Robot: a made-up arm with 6 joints.
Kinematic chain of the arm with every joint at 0, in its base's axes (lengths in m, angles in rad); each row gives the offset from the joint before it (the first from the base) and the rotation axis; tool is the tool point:
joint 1: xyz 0 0 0.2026 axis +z
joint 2: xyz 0 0.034 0 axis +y
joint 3: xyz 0 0 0.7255 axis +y
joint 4: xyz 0 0 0.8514 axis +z
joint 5: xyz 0 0 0 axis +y
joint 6: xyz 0 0 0.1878 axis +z
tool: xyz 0 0 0
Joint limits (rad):
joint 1: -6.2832..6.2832
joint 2: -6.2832..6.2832
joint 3: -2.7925..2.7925
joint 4: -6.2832..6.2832
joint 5: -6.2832..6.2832
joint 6: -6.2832..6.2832
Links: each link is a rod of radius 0.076 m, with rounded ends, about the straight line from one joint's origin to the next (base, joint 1, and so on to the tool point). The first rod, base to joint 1, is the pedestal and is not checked.
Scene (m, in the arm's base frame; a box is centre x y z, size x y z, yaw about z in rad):
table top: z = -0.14
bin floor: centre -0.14 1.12 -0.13 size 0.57 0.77 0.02 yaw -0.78
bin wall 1: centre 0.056 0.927 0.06 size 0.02 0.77 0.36 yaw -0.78
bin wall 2: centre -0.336 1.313 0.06 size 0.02 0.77 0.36 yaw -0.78
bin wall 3: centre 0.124 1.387 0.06 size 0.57 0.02 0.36 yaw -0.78
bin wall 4: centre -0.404 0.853 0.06 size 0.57 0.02 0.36 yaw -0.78
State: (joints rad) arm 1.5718 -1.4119 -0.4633 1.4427 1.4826 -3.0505
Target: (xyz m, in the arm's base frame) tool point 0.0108 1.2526 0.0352
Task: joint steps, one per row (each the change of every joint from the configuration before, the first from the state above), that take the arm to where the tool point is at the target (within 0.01 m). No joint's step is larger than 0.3 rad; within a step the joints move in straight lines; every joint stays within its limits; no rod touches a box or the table.
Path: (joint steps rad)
1: -0.2979 0.0667 -0.0745 0.0153 0.0355 0.0000
2: -0.2978 0.0667 -0.0745 0.0152 0.0356 0.0000
3: -0.2979 0.0667 -0.0745 0.0153 0.0355 0.0000
4: -0.2979 0.0667 -0.0746 0.0152 0.0356 0.0000
5: -0.2978 0.0666 -0.0745 0.0153 0.0355 0.0000
6: -0.2979 0.0667 -0.0745 0.0152 0.0356 0.0000
7: -0.2979 0.0667 -0.0745 0.0153 0.0355 0.0000
8: -0.2978 0.0667 -0.0745 0.0152 0.0355 0.0000
9: -0.2979 0.0667 -0.0745 0.0153 0.0356 0.0000
10: -0.2979 0.0667 -0.0745 0.0152 0.0355 0.0000
11: 0.0023 -0.2892 -0.0435 0.0100 -0.0643 0.0000

